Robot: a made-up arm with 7 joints.
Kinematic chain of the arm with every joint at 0, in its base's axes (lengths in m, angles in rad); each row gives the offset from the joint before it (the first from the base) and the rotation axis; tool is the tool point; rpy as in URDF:
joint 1: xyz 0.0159 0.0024 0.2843 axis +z
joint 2: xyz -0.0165 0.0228 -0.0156 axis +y
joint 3: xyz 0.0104 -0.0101 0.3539 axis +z
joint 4: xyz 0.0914 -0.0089 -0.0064 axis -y
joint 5: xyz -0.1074 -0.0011 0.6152 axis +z
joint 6: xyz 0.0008 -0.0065 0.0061 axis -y
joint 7: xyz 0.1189 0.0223 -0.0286 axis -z
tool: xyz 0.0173 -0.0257 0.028 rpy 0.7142 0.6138 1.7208
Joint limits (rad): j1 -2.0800..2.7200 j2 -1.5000..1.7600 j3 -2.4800..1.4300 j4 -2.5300..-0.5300 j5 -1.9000..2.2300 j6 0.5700..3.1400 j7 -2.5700..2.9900
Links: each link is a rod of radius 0.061 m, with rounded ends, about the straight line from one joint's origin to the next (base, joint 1, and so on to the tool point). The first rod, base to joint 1, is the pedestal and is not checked.
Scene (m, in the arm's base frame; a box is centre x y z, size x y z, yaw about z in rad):
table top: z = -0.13
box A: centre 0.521 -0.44 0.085 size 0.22 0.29 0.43 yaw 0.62
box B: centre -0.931 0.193 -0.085 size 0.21 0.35 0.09 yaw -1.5
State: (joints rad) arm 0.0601 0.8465 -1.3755 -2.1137 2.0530 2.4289 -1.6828
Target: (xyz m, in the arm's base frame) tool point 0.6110 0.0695 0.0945
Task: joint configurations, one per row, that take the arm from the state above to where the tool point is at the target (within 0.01 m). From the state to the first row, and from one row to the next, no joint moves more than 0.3 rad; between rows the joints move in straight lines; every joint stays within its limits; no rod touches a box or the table.
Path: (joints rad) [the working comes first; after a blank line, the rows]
Joints at the target: 0.9314 0.2072 -0.5777 -2.3424 2.2192 2.7504 -1.6890
Straight joint move there: touches box A.

1: 0.0262 0.6016 -1.4295 -1.9630 2.1120 2.6659 -1.8168
2: -0.0077 0.3568 -1.4836 -1.8123 2.1710 2.9030 -1.9509
3: -0.0416 0.1119 -1.5376 -1.6615 2.2300 3.1400 -2.0849
4: 0.1110 -0.0367 -1.3074 -1.7728 2.2083 3.0944 -1.9584
5: 0.2637 -0.1854 -1.0771 -1.8841 2.1867 3.0488 -1.8318
6: 0.4164 -0.3340 -0.8469 -1.9953 2.1650 3.0032 -1.7053
7: 0.6739 -0.0634 -0.7123 -2.1689 2.1921 2.8768 -1.6972
8: 0.9314 0.2072 -0.5777 -2.3424 2.2192 2.7504 -1.6890

